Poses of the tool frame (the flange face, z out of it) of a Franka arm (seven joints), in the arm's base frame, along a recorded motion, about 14 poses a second.
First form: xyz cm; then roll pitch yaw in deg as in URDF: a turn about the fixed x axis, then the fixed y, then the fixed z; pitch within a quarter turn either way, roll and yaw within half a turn.
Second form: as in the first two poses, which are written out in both.
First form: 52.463, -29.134, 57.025, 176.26, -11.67, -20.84
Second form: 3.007, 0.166, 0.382, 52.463, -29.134, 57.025
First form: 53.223, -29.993, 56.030, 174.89, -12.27, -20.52
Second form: 2.981, 0.168, 0.381, 53.223, -29.993, 56.030
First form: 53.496, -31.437, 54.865, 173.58, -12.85, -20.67
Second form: 2.955, 0.168, 0.389, 53.496, -31.437, 54.865
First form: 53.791, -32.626, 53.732, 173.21, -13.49, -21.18
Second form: 2.943, 0.174, 0.401, 53.791, -32.626, 53.732
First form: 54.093, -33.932, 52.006, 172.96, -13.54, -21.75
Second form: 2.937, 0.171, 0.412, 54.093, -33.932, 52.006
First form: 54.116, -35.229, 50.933, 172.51, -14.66, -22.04
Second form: 2.921, 0.185, 0.422, 54.116, -35.229, 50.933
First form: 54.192, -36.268, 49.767, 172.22, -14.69, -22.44
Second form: 2.915, 0.182, 0.430, 54.192, -36.268, 49.767
